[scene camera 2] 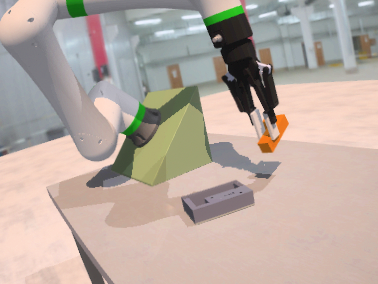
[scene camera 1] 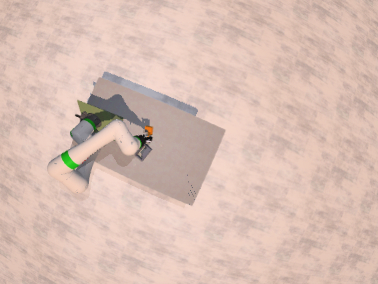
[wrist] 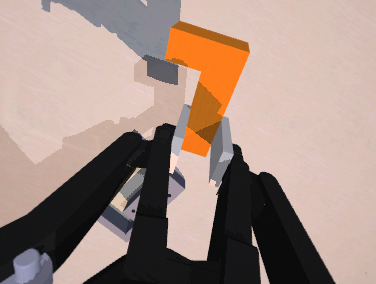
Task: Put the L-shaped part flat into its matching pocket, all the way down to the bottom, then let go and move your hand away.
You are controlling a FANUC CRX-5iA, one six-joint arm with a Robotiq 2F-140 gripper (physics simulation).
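Places are measured from the arm's base along level axes (x ahead, y left, z up), in metres.
Pixels of known places: gripper, fingertip midpoint: [scene camera 2: 269, 137] [scene camera 1: 149, 135] [wrist: 201, 124]; arm's base at its link origin: [scene camera 2: 147, 128] [scene camera 1: 94, 119].
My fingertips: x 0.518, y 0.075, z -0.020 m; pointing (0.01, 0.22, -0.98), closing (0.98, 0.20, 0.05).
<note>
Ahead of a thing's pixels: the offset from my fingertips to its middle. Level surfaces: height alone.
The orange L-shaped part {dx -0.020, dy +0.020, dz +0.002 m} [scene camera 1: 149, 130] [scene camera 2: 282, 126] [wrist: 220, 60] is held in the air above the table. My gripper [scene camera 1: 147, 138] [scene camera 2: 266, 132] [wrist: 201, 124] is shut on the end of its long arm, and the short arm points away from the fingers in the wrist view. The grey-purple block with the pocket {dx -0.020, dy -0.168, dz -0.102 m} [scene camera 1: 144, 153] [scene camera 2: 225, 207] [wrist: 176, 189] stands on the table, apart from the part, which is up and to the right of it in scene camera 2. In the wrist view my left finger hides some of the block. The pocket's floor is largely hidden in scene camera 2.
A green wedge-shaped mount [scene camera 1: 85, 108] [scene camera 2: 187, 137] stands on the table {dz -0.120 m} [scene camera 1: 185, 145] [scene camera 2: 310, 225] behind and left of the block in scene camera 2. The arm's base is fixed to it. A blue-grey strip [scene camera 1: 150, 92] runs along the table's upper long edge in scene camera 1.
</note>
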